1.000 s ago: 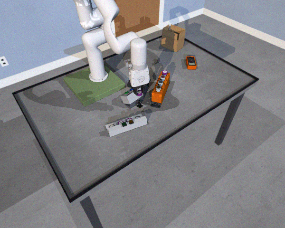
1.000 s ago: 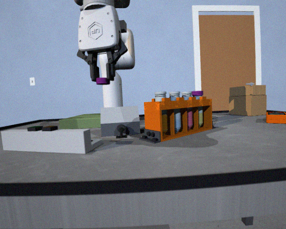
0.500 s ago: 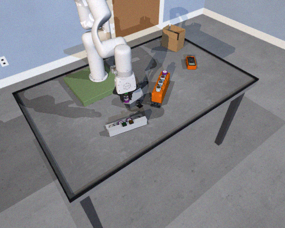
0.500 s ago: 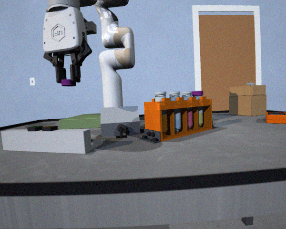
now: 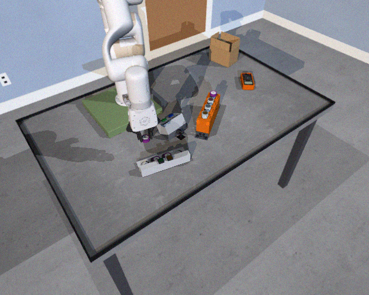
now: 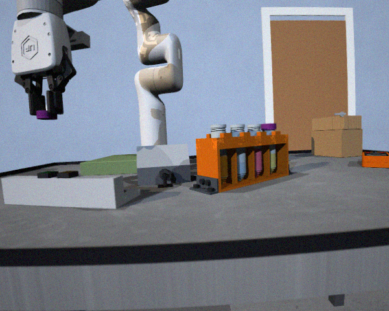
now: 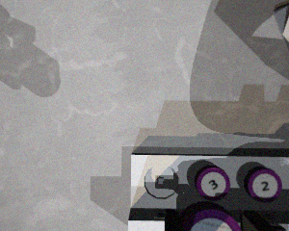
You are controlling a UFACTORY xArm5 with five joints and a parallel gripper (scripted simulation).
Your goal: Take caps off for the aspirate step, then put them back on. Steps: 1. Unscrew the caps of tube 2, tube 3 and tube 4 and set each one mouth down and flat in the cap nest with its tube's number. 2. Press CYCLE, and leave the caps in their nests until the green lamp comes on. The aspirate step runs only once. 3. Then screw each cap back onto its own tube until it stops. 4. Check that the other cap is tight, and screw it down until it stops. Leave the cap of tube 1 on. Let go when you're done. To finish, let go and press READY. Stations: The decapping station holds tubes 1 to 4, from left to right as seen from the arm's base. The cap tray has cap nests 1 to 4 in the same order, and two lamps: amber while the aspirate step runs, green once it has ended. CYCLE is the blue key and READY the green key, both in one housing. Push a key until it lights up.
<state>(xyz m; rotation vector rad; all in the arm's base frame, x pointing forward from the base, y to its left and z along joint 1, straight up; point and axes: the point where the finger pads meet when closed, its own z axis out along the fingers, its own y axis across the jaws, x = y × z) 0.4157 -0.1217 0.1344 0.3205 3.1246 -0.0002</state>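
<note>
Right now my hand is 210 mm to the right of the blue CYCLE key, 150 mm past it and 110 mm above it. The rest, counted from my hand: tube 400 mm to the left, 130 mm below, 80 mm behind; then green READY key 170 mm to the left, 140 mm behind, 110 mm below; then grey key housing 190 mm to the left, 120 mm below, 120 mm behind.
</note>
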